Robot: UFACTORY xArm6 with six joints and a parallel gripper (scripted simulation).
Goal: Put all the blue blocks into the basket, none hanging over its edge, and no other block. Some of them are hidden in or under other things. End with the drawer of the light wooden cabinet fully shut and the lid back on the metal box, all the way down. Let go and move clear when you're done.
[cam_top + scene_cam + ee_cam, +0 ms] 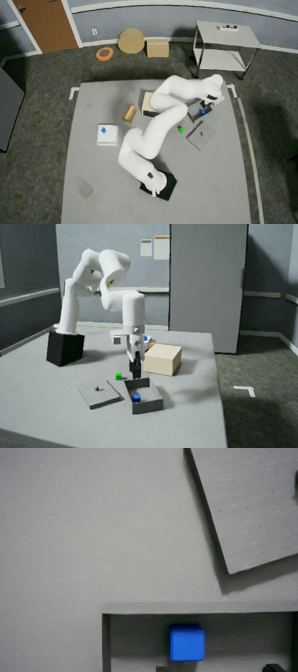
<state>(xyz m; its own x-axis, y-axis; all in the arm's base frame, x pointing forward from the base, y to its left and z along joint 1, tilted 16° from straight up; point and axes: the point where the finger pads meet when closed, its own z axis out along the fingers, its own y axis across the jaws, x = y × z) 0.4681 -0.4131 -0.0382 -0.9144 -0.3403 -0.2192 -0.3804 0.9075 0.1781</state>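
Right now the metal box is 2 cm ahead of my hand, 3 cm to the left of it and 12 cm below it. The rest, counted from my hand: lid: 18 cm behind, 4 cm to the left, 13 cm below; light wooden cabinet: 8 cm ahead, 35 cm to the left, 10 cm below; green block: 12 cm behind, 19 cm to the left, 13 cm below.
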